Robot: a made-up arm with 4 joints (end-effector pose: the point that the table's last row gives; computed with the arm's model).
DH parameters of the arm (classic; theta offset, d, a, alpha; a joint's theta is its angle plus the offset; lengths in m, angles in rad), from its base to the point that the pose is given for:
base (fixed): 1.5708 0.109 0 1.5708
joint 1: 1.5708 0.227 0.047 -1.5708
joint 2: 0 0.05 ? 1.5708
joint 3: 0 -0.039 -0.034 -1.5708
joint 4: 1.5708 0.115 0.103 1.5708
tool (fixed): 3.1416 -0.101 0 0
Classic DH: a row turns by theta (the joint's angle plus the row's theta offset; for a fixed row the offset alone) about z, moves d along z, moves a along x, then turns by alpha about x.
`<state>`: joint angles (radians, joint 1 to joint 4).
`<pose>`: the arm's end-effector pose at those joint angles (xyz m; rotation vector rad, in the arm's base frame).
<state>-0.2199 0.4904 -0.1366 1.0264</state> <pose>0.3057 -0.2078 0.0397 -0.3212 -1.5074 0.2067</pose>
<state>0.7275 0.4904 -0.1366 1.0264</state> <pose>0.3057 -0.0651 -0.1002 0.4369 -1.4426 -0.5061</pose>
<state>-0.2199 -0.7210 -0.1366 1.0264</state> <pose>0.1049 -0.2012 0.0691 -0.3060 -0.2926 0.1385</pose>
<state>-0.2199 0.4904 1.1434 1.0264</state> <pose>0.3150 0.0311 -0.0316 1.0202 -1.3343 -0.1783</pose>
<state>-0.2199 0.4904 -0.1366 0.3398</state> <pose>0.2155 -0.2142 0.0043 -0.3473 -0.8288 0.0808</pose>
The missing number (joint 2, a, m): -0.021
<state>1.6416 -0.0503 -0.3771 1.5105</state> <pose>0.2769 0.0818 -0.0953 1.0325 -1.2608 -0.9042</pose>
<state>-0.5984 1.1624 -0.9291 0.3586</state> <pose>0.2125 -0.2386 0.2043 -1.4162 -1.5508 0.0343</pose>
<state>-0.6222 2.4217 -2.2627 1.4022</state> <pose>0.0858 -0.1046 0.1245 1.8113 1.3215 0.7611</pose>
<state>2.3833 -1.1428 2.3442 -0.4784</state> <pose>0.1081 -0.1904 0.0315 -1.2668 -0.8505 -0.3331</pose>
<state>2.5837 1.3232 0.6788 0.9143</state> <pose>0.4457 0.0403 0.1202 -1.3578 0.8345 2.2275</pose>
